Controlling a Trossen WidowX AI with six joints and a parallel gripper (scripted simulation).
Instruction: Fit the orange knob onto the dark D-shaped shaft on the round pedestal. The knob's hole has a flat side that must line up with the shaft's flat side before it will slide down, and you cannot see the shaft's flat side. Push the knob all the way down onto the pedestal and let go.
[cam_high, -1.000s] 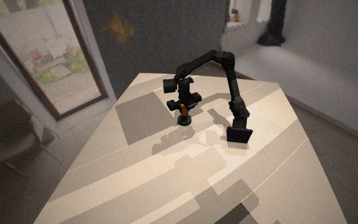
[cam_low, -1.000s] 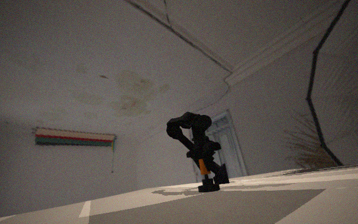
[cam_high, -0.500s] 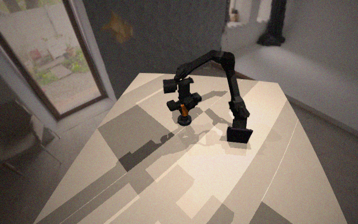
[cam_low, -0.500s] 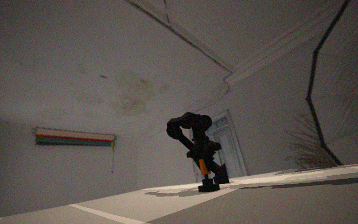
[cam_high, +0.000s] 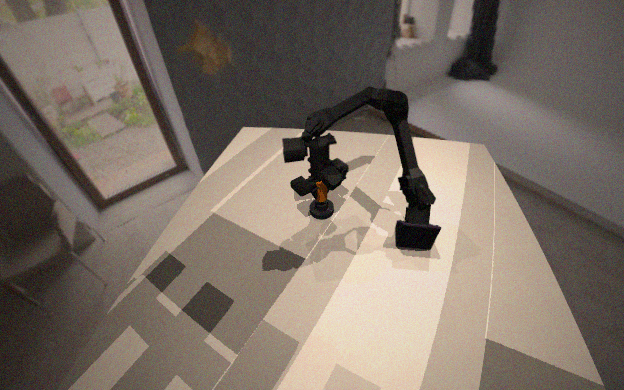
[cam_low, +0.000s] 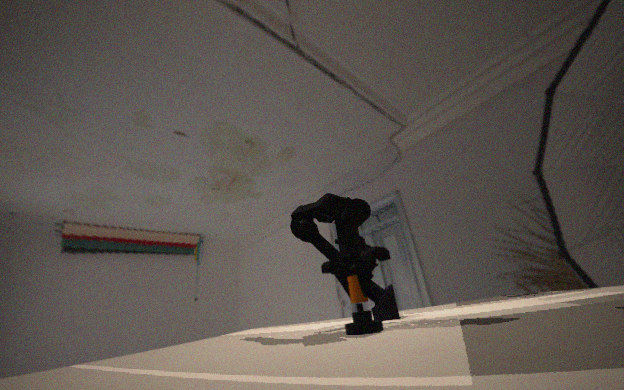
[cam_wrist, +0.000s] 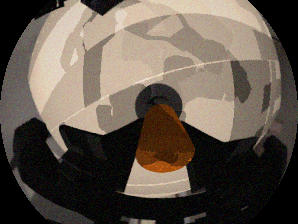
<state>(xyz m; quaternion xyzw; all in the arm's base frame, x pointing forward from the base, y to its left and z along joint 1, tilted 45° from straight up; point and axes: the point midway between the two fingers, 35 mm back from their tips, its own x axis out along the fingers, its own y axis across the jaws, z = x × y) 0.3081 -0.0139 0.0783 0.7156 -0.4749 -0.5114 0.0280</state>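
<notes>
Now: gripper tip 2 cm below the orange knob. The rest, counted from my gripper tip: round dark pedestal: 4 cm below.
</notes>
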